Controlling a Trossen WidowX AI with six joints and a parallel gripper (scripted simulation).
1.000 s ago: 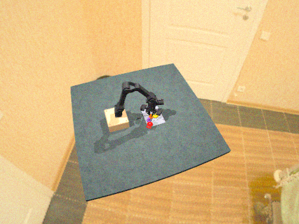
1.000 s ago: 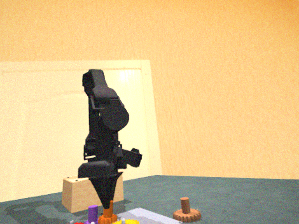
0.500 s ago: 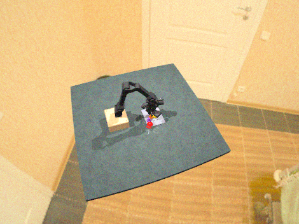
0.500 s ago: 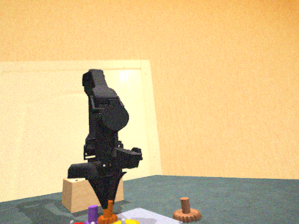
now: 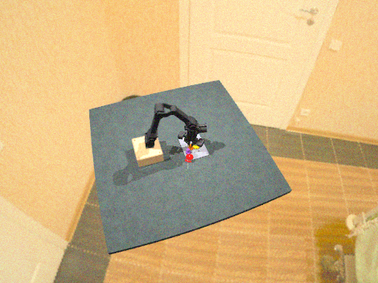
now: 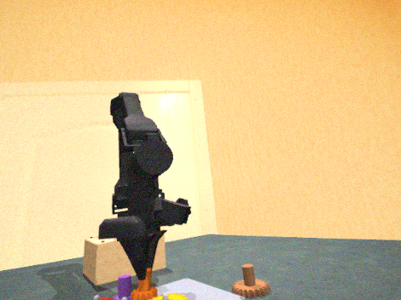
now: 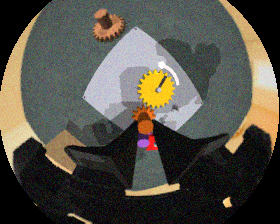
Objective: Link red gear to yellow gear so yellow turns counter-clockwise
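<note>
Now: the orange gear 10 mm below my gripper tip. Round my gripper tip: red gear 30 mm behind, 70 mm to the right, 30 mm below; yellow gear 50 mm ahead, 20 mm to the left, 30 mm below; purple gear 30 mm behind, 30 mm to the right, 20 mm below.
</note>
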